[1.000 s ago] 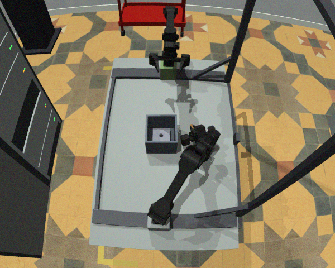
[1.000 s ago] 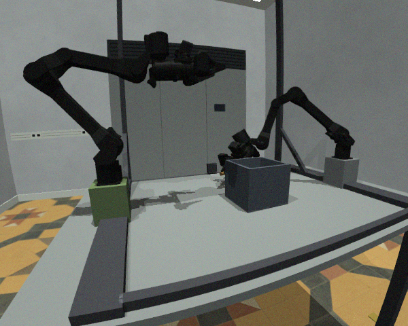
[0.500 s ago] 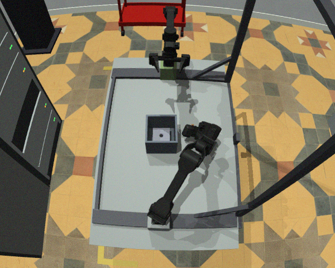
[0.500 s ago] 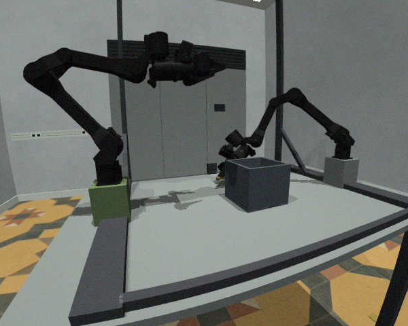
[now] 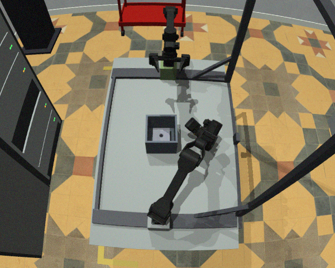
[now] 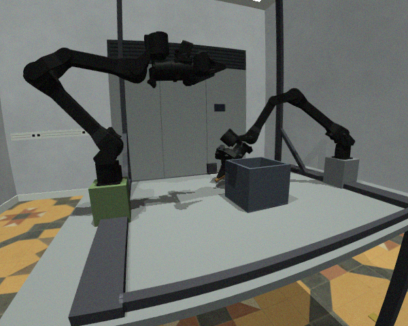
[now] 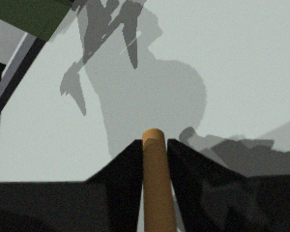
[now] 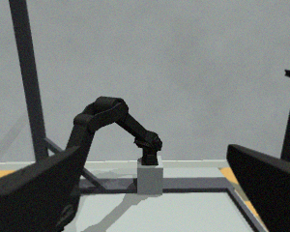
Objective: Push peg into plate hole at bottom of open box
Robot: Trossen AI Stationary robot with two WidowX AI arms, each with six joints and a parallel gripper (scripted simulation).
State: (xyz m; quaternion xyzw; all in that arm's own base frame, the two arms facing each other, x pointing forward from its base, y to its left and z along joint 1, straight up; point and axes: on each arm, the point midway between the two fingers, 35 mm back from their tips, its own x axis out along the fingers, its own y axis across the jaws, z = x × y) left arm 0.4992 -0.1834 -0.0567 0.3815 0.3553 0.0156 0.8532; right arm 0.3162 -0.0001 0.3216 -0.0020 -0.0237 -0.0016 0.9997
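The peg is 10 mm below my left hand and 10 mm ahead of it. Round my left hand: light plate 190 mm ahead, 50 mm to the left, 20 mm below.
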